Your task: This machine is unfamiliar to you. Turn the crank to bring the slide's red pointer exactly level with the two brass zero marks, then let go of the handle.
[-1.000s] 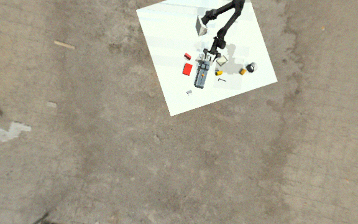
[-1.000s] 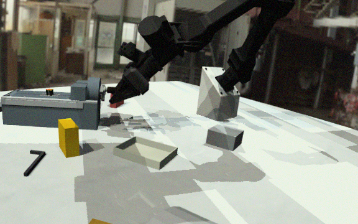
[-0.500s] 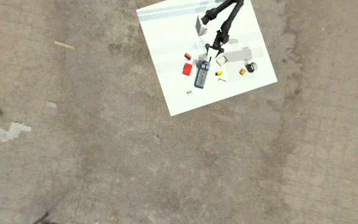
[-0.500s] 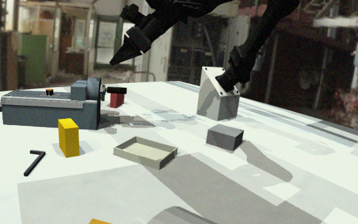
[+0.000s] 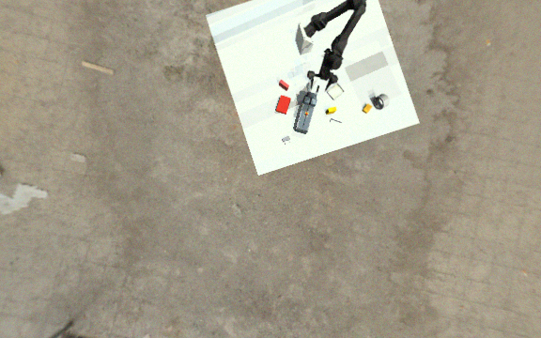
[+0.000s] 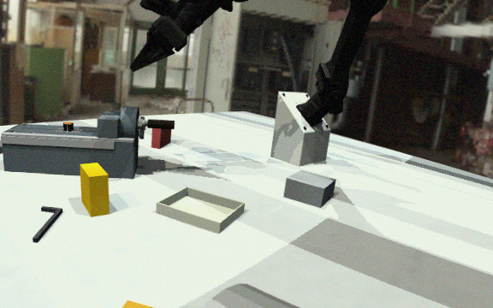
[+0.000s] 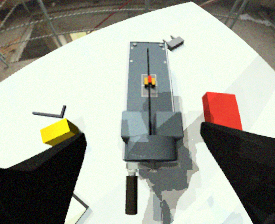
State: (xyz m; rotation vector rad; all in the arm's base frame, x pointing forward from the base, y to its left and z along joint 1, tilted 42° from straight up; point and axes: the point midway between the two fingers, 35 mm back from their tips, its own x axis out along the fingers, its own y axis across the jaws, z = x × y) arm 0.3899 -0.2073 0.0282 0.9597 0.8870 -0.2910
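Now: gripper tip 100 mm above the dark crank handle, 50 mm to the right of it and 40 mm past it. Round my gripper tip: flat red block: 200 mm to the right, 180 mm below, 70 mm behind; then red pointer: 120 mm below, 100 mm to the right, 80 mm ahead; then yellow block: 170 mm below, 130 mm ahead, 100 mm to the left.
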